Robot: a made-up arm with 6 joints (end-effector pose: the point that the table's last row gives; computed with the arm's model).
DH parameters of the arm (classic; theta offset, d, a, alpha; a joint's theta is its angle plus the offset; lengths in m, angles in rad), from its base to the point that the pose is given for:
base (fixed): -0.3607 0 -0.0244 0
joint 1: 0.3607 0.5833 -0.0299 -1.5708
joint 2: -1.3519 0 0.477 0
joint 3: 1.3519 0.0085 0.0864 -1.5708
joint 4: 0 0.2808 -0.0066 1.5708
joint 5: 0 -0.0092 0.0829 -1.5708
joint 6: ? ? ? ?
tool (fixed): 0.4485 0.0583 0 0
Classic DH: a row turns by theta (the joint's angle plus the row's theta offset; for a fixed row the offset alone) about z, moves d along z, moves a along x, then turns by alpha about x.
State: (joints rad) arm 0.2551 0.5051 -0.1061 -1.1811 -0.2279 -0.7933
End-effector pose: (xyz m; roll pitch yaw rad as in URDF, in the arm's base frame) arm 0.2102 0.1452 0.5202 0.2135 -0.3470 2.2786
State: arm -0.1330 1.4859 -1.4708 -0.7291 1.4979 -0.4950
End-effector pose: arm 0.3946 -0.1421 0.1746 1.4785 0.9368 2.0538
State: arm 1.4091 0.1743 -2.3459 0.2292 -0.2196 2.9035
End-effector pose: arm 0.0640 0.3507 1.4177 3.0938 0.7704 1.2168
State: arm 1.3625 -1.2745 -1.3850 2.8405 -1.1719 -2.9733
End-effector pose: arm -0.0613 -0.2636 0.9904 -1.0700 -1.4654 2.1936
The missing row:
joint 6: 0.3238 0.1916 -0.029 -3.1031
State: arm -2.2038 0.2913 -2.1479 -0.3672 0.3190 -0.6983
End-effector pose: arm -0.3758 -0.4555 1.2147 -1.5289 -0.3966 -0.7333
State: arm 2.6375 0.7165 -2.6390 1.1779 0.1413 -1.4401
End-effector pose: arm -0.6361 0.4016 1.0784 -2.1888 -1.0448 -1.3471
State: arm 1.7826 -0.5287 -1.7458 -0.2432 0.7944 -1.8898
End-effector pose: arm -0.0104 0.1349 1.3607 -1.4319 0.6249 -3.0283
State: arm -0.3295 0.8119 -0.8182 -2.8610 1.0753 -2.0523
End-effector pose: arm 0.5111 -0.1507 0.4066 1.0393 -0.5340 -1.8826
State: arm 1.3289 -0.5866 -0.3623 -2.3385 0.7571 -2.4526
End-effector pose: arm 0.0211 0.2406 0.8719 1.5736 -0.3815 -0.7628
